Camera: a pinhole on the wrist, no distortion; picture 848 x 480 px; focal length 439.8 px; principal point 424.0 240.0 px. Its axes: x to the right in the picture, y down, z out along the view. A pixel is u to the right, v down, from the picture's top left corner.
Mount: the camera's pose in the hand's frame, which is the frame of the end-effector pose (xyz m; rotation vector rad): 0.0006 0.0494 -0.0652 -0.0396 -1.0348 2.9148
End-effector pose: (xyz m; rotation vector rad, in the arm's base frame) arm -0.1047 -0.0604 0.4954 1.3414 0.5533 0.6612
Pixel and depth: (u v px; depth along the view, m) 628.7 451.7 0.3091
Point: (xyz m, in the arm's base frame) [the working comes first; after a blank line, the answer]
In the camera's frame: 0.1439 0.1488 0.3091

-0.1322 -0.2557 0.2561
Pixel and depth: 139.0 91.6 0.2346
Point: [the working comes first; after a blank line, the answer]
In the camera's frame: -0.1520 -0.0792 0.2346

0.1210 -0.0774 0.4779
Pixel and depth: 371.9 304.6 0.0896
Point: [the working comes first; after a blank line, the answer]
In the camera's frame: -0.0106 0.0132 0.0896

-0.1004 -0.0544 0.4773
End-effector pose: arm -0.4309 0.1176 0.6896 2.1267 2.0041 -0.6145
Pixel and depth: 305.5 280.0 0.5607
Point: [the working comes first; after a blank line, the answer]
In the camera's frame: -0.1511 0.0510 0.5607

-0.8368 0.1363 0.3908
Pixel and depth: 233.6 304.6 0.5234
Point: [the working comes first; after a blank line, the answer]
In the camera's frame: -0.2266 0.0769 0.5234

-0.8275 0.2233 0.4012
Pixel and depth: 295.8 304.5 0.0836
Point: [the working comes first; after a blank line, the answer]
In the camera's frame: -0.0244 0.0123 0.0836

-0.4428 0.1413 0.6907
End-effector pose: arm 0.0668 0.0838 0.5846 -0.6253 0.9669 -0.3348
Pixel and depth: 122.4 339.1 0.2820
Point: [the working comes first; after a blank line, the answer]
In the camera's frame: -0.1934 0.0635 0.2820

0.2619 -0.1178 0.6318
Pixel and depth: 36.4 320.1 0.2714
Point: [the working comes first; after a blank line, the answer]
In the camera's frame: -0.2392 0.0494 0.2714

0.2877 -0.1303 0.5919
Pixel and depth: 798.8 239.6 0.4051
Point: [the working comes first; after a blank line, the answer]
In the camera's frame: 0.3452 -0.0004 0.4051

0.0831 0.2135 1.0412
